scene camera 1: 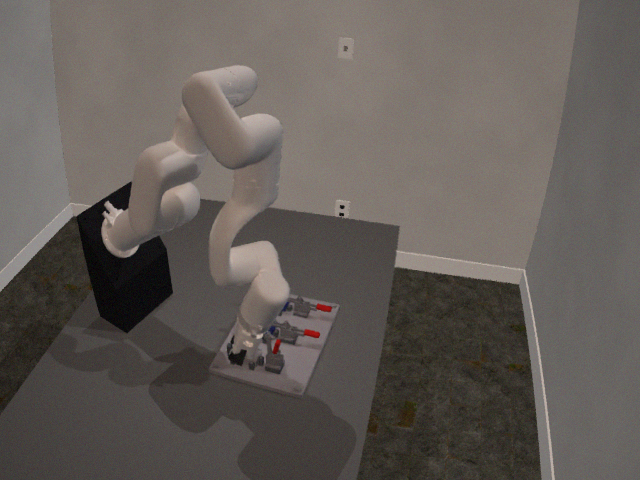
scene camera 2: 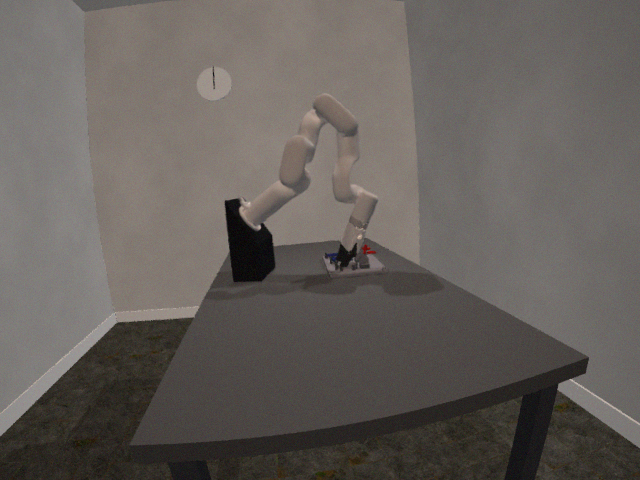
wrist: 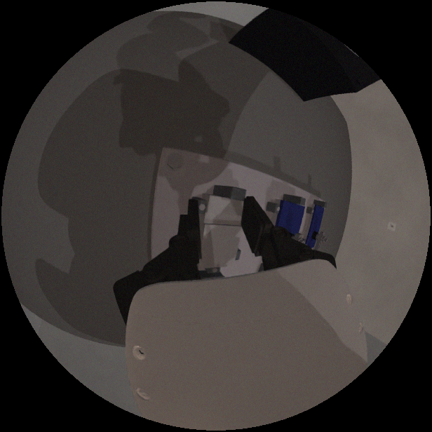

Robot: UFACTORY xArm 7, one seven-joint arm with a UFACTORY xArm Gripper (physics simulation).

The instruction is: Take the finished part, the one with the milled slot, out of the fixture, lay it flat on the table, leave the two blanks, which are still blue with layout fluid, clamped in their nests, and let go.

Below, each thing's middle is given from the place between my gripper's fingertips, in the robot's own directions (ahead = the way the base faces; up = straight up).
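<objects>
Finished part (wrist: pixel 220 227): 20 mm ahead of my hand, 10 mm below. Fixture plate (scene camera 1: pixel 301 358): 90 mm ahead of my hand, 100 mm to the left, 30 mm below. Going by their middles, finished part nearest to my hand of the things named here.
</objects>
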